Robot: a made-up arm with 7 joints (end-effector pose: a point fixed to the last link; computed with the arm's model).
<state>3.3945 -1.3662 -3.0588 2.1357 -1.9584 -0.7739 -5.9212</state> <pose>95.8 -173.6 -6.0 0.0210 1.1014 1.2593</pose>
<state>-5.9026 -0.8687 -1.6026 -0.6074 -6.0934 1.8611 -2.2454</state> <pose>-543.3 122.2 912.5 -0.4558 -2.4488 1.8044</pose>
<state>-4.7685 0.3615 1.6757 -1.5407 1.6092 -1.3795 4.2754</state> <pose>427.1 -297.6 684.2 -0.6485 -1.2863 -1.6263</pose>
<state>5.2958 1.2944 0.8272 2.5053 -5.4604 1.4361 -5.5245</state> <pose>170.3 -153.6 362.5 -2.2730 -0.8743 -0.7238</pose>
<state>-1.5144 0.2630 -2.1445 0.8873 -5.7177 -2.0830 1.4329</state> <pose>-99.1 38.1 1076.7 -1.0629 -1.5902 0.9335</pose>
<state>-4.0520 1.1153 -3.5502 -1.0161 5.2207 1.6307 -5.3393</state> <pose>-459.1 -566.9 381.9 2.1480 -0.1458 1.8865</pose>
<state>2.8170 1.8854 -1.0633 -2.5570 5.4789 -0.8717 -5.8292</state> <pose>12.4 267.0 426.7 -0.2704 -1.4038 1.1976</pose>
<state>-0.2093 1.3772 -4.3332 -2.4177 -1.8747 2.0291 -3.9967</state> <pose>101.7 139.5 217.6 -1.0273 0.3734 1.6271</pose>
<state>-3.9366 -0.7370 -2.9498 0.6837 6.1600 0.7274 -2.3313</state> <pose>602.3 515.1 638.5 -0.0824 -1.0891 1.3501</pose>
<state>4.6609 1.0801 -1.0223 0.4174 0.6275 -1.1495 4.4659</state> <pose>-133.5 742.8 809.8 1.0599 -2.6961 0.2827</pose>
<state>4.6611 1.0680 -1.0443 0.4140 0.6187 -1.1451 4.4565</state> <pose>-130.3 737.7 821.3 1.0850 -2.6636 0.2592</pose>
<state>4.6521 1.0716 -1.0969 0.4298 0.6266 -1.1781 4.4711</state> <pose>-140.3 730.5 820.7 1.1106 -2.6207 0.2177</pose>
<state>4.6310 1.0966 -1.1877 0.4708 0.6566 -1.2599 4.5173</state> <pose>-166.5 718.9 805.1 1.1299 -2.5615 0.1548</pose>
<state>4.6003 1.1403 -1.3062 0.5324 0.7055 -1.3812 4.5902</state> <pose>-202.7 700.0 778.9 1.1311 -2.4838 0.0782</pose>
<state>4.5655 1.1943 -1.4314 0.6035 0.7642 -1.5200 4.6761</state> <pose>-238.9 673.9 749.1 1.1080 -2.3926 0.0031</pose>
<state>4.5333 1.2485 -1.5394 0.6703 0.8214 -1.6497 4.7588</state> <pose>-267.0 646.5 721.1 1.0650 -2.3046 -0.0539</pose>
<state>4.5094 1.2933 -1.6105 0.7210 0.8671 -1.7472 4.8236</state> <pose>-285.4 625.0 697.8 1.0192 -2.2431 -0.0853</pose>
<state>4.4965 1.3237 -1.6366 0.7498 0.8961 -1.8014 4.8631</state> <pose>-296.3 613.8 679.9 0.9867 -2.2237 -0.0936</pose>
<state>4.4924 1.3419 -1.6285 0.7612 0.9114 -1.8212 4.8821</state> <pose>-302.9 611.0 666.1 0.9697 -2.2397 -0.0877</pose>
